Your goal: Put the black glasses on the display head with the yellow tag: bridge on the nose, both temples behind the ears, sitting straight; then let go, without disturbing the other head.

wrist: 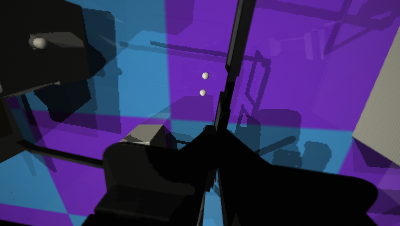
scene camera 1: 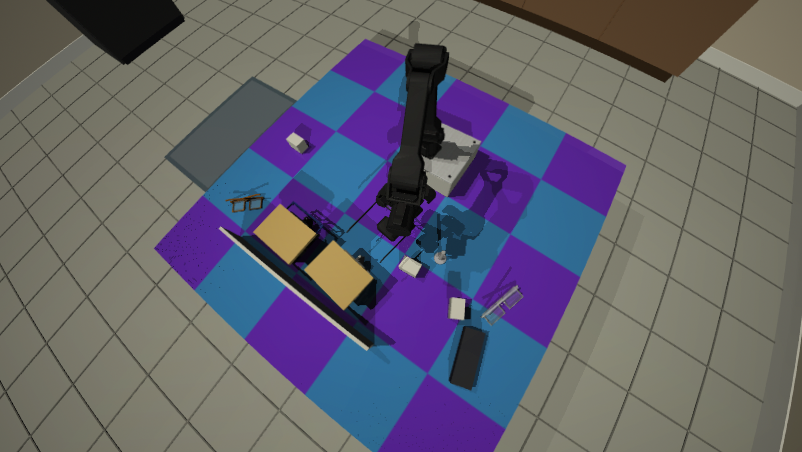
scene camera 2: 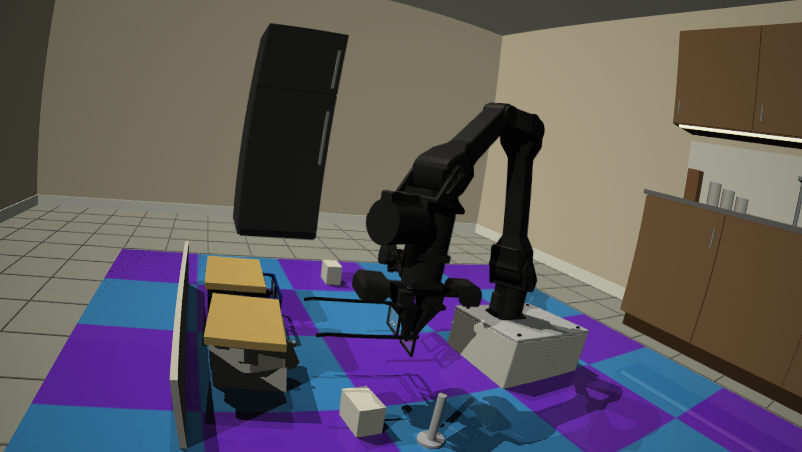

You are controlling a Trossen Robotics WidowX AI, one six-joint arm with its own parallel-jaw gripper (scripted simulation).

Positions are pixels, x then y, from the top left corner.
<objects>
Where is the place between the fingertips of my gripper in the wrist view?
215, 131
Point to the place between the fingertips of my gripper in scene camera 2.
407, 340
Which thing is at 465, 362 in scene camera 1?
A black case.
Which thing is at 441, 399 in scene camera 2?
A peg stand.
</objects>
